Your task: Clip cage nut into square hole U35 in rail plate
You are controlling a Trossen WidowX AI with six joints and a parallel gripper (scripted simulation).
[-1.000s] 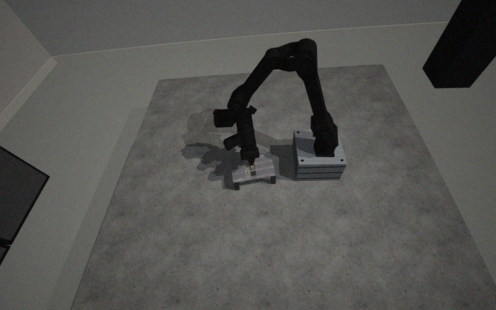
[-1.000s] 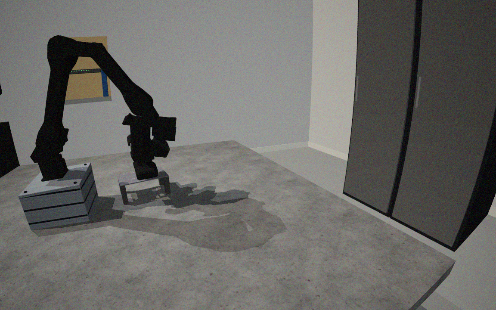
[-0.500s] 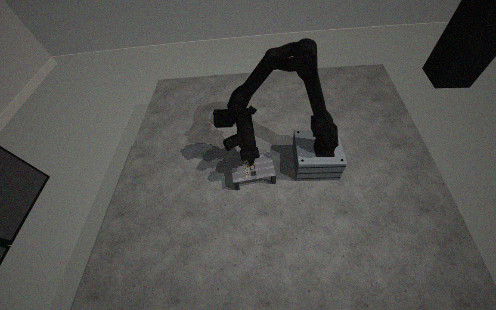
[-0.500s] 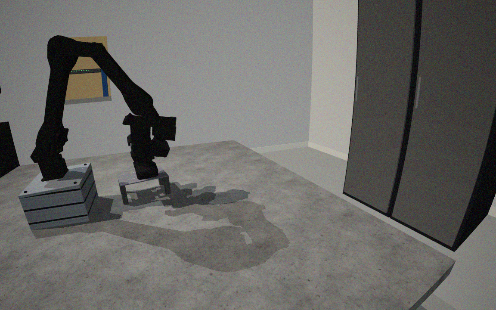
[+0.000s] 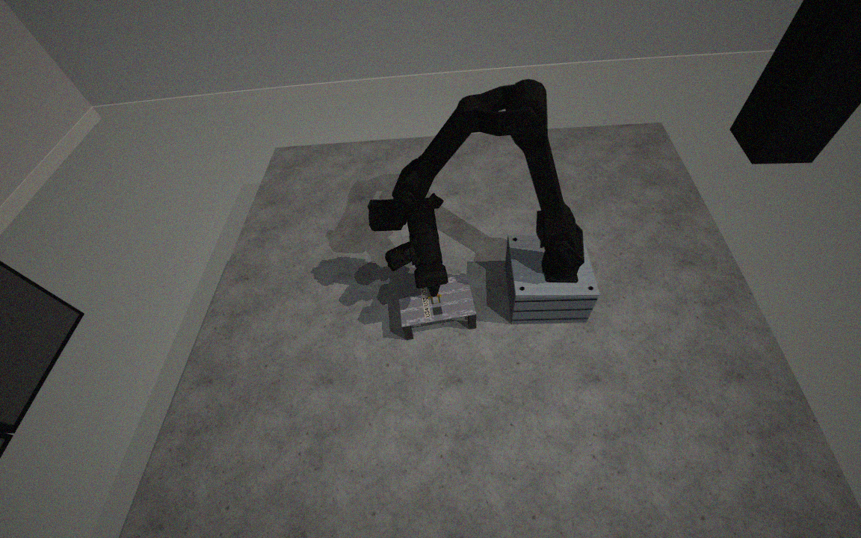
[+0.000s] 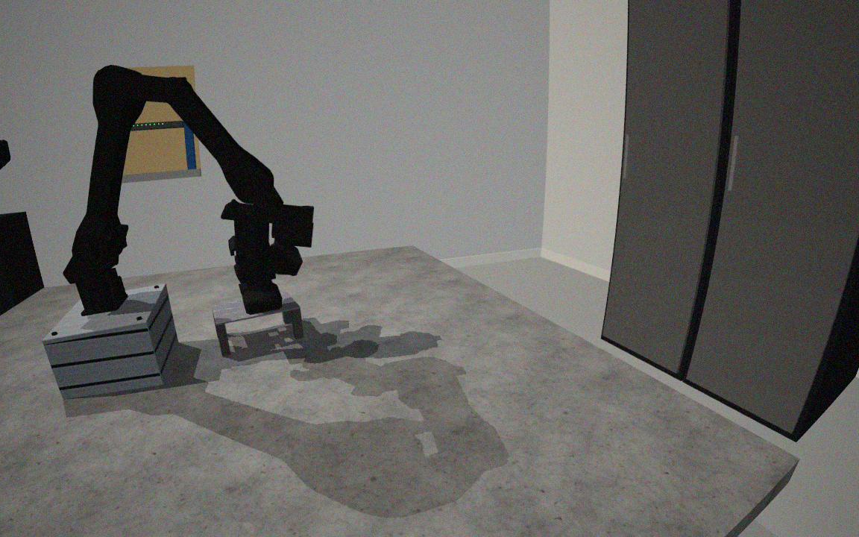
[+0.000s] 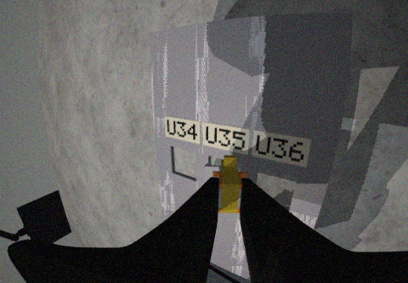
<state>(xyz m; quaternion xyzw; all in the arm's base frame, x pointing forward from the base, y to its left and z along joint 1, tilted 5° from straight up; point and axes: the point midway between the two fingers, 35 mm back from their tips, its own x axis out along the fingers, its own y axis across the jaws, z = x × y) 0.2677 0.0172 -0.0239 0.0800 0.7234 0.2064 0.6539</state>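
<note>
The cage nut is 10 mm below my gripper tip. Round my gripper tip: label: 20 mm ahead, 10 mm to the left, 10 mm below.
</note>
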